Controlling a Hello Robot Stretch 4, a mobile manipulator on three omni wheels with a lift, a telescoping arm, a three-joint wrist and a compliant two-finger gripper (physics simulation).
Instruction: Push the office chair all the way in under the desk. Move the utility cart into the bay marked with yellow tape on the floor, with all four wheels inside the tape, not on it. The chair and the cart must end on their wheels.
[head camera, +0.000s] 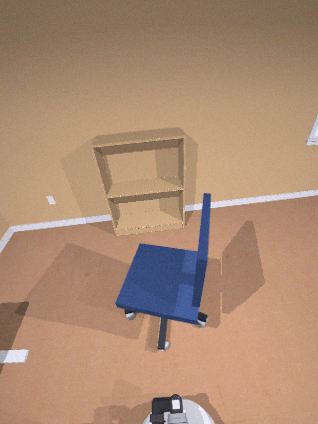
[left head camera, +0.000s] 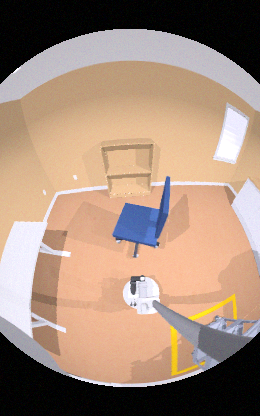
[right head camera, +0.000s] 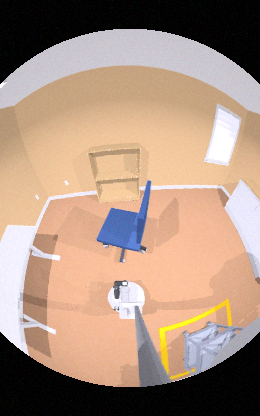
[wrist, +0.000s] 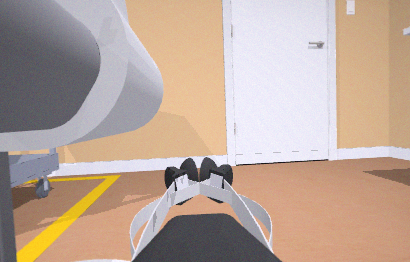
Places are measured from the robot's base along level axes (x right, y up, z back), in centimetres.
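Pixels of known places: gripper, fingertip midpoint: (left head camera: 132, 306) (right head camera: 116, 310) (wrist: 198, 172).
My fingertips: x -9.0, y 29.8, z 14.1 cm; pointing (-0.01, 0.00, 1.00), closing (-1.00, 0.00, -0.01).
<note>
For each thing: its middle in the pictures, then the offset to it from my fingertips. "pt": a spot on its surface instead. Level surfaces: height alone.
- blue office chair, surface spot: (head camera: 155, 285) (right head camera: 117, 231) pt dx +2.3, dy +14.4, dz -86.5 cm
- white desk, its level: dy +39.4 cm
- wooden bookcase, surface spot: (head camera: 145, 189) (left head camera: 128, 170) pt dx -4.0, dy +22.3, dz -187.0 cm
The blue office chair (head camera: 155, 285) (left head camera: 135, 223) (right head camera: 119, 229) stands upright on its casters, away from the desk, with its backrest on the right. The white desk (left head camera: 17, 270) (right head camera: 11, 270) is at the left. The grey utility cart (right head camera: 196, 350) (wrist: 35, 167) stands upright at the lower right, within the yellow tape (left head camera: 174, 350) (right head camera: 164, 350) (wrist: 70, 220) where both show. One caster stands inside the tape corner in the wrist view; the other wheels are hidden or unclear. My gripper (wrist: 198, 172) is shut and empty, above the floor, apart from chair and cart.
A wooden bookcase (head camera: 145, 189) (left head camera: 129, 171) (right head camera: 117, 177) stands against the wall behind the chair. A white cabinet (left head camera: 250, 205) (right head camera: 245, 210) is at the right. A white door (wrist: 280, 75) is ahead in the wrist view. Desk feet reach over the floor at the left.
</note>
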